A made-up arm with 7 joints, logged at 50 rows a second.
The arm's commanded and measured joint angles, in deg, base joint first. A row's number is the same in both.
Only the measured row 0 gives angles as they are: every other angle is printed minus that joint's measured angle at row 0.
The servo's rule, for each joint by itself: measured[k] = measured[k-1] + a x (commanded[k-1-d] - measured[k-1]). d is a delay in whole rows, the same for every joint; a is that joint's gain. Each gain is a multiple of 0.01, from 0.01 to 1. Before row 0 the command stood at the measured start. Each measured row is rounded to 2 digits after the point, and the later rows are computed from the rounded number. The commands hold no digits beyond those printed.
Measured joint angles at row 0:
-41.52 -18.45 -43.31 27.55 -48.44 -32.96 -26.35
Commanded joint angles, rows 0 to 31:
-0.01 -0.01 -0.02 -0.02 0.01 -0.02 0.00
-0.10 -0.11 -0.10 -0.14 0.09 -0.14 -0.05
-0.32 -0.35 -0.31 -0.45 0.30 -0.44 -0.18
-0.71 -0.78 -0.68 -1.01 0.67 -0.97 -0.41
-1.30 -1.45 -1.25 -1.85 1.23 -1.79 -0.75
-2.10 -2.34 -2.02 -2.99 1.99 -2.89 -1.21
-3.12 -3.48 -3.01 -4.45 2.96 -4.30 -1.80
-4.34 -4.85 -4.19 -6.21 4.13 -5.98 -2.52
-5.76 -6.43 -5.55 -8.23 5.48 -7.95 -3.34
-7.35 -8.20 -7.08 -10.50 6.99 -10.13 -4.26
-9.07 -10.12 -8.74 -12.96 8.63 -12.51 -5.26
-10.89 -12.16 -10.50 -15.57 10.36 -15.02 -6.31
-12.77 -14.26 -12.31 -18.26 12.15 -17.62 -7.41
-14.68 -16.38 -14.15 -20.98 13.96 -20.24 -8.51
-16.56 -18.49 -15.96 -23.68 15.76 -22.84 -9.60
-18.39 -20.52 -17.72 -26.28 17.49 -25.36 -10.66
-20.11 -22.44 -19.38 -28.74 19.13 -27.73 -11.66
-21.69 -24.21 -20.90 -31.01 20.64 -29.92 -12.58
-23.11 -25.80 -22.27 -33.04 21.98 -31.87 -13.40
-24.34 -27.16 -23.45 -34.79 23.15 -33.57 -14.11
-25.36 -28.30 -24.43 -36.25 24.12 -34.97 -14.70
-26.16 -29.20 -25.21 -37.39 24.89 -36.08 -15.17
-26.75 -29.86 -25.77 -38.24 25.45 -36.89 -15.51
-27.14 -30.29 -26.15 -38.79 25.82 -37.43 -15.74
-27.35 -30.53 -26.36 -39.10 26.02 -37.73 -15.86
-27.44 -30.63 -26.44 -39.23 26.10 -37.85 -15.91
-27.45 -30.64 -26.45 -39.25 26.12 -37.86 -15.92
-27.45 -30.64 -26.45 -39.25 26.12 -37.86 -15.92
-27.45 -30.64 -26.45 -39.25 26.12 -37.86 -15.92
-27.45 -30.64 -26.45 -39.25 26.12 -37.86 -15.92
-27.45 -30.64 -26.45 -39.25 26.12 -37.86 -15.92
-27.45 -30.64 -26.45 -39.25 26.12 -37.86 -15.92
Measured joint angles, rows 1 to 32:
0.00 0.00 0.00 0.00 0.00 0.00 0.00
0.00 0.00 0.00 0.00 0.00 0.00 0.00
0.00 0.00 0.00 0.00 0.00 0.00 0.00
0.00 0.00 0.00 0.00 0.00 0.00 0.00
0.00 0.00 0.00 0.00 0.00 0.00 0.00
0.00 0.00 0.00 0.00 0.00 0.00 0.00
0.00 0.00 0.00 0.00 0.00 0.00 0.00
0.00 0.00 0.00 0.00 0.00 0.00 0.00
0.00 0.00 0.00 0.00 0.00 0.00 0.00
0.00 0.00 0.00 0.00 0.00 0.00 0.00
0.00 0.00 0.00 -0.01 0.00 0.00 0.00
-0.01 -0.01 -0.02 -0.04 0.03 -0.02 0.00
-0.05 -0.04 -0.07 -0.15 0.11 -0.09 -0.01
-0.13 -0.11 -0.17 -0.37 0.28 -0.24 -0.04
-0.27 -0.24 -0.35 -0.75 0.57 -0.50 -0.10
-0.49 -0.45 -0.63 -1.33 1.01 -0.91 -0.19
-0.81 -0.75 -1.03 -2.14 1.61 -1.49 -0.32
-1.23 -1.16 -1.57 -3.20 2.39 -2.25 -0.50
-1.77 -1.69 -2.25 -4.51 3.35 -3.22 -0.73
-2.44 -2.34 -3.07 -6.07 4.48 -4.39 -1.01
-3.24 -3.12 -4.03 -7.86 5.77 -5.77 -1.35
-4.16 -4.02 -5.13 -9.86 7.19 -7.34 -1.75
-5.19 -5.04 -6.35 -12.04 8.73 -9.09 -2.20
-6.33 -6.17 -7.68 -14.36 10.35 -10.99 -2.70
-7.56 -7.40 -9.09 -16.78 12.03 -13.00 -3.25
-8.86 -8.71 -10.56 -19.25 13.72 -15.10 -3.84
-10.21 -10.08 -12.06 -21.72 15.40 -17.25 -4.47
-11.59 -11.49 -13.56 -24.14 17.02 -19.40 -5.12
-12.97 -12.92 -15.04 -26.45 18.56 -21.52 -5.78
-14.33 -14.34 -16.47 -28.62 19.98 -23.57 -6.45
-15.65 -15.74 -17.82 -30.60 21.26 -25.51 -7.11
-16.91 -17.09 -19.08 -32.37 22.39 -27.31 -7.75
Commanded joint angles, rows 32 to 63:
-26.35 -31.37 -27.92 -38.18 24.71 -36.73 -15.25
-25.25 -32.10 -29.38 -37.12 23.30 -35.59 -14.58
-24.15 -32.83 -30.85 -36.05 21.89 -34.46 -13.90
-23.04 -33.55 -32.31 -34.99 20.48 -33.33 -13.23
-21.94 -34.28 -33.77 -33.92 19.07 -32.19 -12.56
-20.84 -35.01 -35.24 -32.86 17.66 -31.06 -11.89
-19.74 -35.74 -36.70 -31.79 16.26 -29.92 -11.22
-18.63 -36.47 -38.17 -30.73 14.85 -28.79 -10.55
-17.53 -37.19 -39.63 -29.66 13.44 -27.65 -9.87
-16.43 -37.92 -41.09 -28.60 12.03 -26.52 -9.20
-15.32 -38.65 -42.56 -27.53 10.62 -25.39 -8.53
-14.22 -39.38 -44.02 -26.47 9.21 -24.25 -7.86
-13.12 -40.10 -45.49 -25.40 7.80 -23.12 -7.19
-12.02 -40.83 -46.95 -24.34 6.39 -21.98 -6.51
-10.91 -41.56 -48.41 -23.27 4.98 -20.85 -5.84
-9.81 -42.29 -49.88 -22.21 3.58 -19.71 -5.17
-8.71 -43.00 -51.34 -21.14 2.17 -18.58 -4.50
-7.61 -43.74 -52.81 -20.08 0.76 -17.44 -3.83
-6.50 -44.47 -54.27 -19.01 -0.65 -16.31 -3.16
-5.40 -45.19 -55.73 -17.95 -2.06 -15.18 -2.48
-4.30 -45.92 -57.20 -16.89 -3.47 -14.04 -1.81
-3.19 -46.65 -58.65 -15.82 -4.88 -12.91 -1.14
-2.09 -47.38 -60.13 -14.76 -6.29 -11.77 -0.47
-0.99 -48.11 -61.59 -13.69 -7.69 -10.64 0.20
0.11 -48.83 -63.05 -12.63 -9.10 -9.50 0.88
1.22 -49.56 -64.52 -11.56 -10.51 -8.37 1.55
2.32 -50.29 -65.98 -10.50 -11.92 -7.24 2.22
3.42 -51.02 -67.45 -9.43 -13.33 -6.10 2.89
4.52 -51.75 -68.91 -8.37 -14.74 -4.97 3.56
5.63 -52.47 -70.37 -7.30 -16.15 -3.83 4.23
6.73 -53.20 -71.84 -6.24 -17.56 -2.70 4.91
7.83 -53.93 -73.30 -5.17 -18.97 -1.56 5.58
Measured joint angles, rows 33 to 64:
-18.09 -18.37 -20.22 -33.90 23.34 -28.94 -8.37
-19.18 -19.56 -21.23 -35.17 24.11 -30.38 -8.96
-20.16 -20.66 -22.10 -36.19 24.70 -31.63 -9.51
-21.03 -21.66 -22.84 -36.98 25.13 -32.69 -10.02
-21.80 -22.56 -23.45 -37.57 25.44 -33.57 -10.49
-22.48 -23.37 -23.96 -38.01 25.65 -34.30 -10.92
-23.08 -24.10 -24.38 -38.33 25.80 -34.91 -11.32
-23.60 -24.75 -24.73 -38.57 25.90 -35.41 -11.69
-24.06 -25.34 -25.02 -38.75 25.97 -35.83 -12.03
-24.47 -25.87 -25.26 -38.88 26.02 -36.18 -12.34
-24.70 -26.42 -25.71 -38.70 25.61 -36.27 -12.57
-24.77 -26.99 -26.33 -38.29 24.89 -36.15 -12.73
-24.70 -27.57 -27.10 -37.71 23.96 -35.86 -12.82
-24.50 -28.17 -27.99 -37.00 22.88 -35.43 -12.85
-24.19 -28.78 -28.97 -36.20 21.70 -34.88 -12.83
-23.79 -29.40 -30.04 -35.33 20.45 -34.23 -12.75
-23.30 -30.03 -31.17 -34.41 19.15 -33.50 -12.63
-22.74 -30.67 -32.36 -33.45 17.82 -32.70 -12.46
-22.11 -31.32 -33.60 -32.46 16.46 -31.84 -12.25
-21.43 -31.98 -34.87 -31.46 15.09 -30.94 -12.01
-20.70 -32.65 -36.18 -30.44 13.70 -30.00 -11.73
-19.92 -33.32 -37.51 -29.41 12.31 -29.02 -11.42
-19.10 -34.00 -38.87 -28.37 10.91 -28.02 -11.08
-18.25 -34.68 -40.24 -27.32 9.51 -26.99 -10.71
-17.37 -35.37 -41.63 -26.27 8.11 -25.95 -10.32
-16.46 -36.06 -43.03 -25.21 6.71 -24.89 -9.91
-15.53 -36.75 -44.44 -24.15 5.30 -23.82 -9.48
-14.58 -37.45 -45.86 -23.09 3.89 -22.74 -9.03
-13.61 -38.15 -47.29 -22.03 2.48 -21.65 -8.56
-12.62 -38.85 -48.72 -20.97 1.07 -20.55 -8.07
-11.62 -39.56 -50.16 -19.91 -0.34 -19.44 -7.57
-10.61 -40.27 -51.60 -18.85 -1.75 -18.33 -7.06

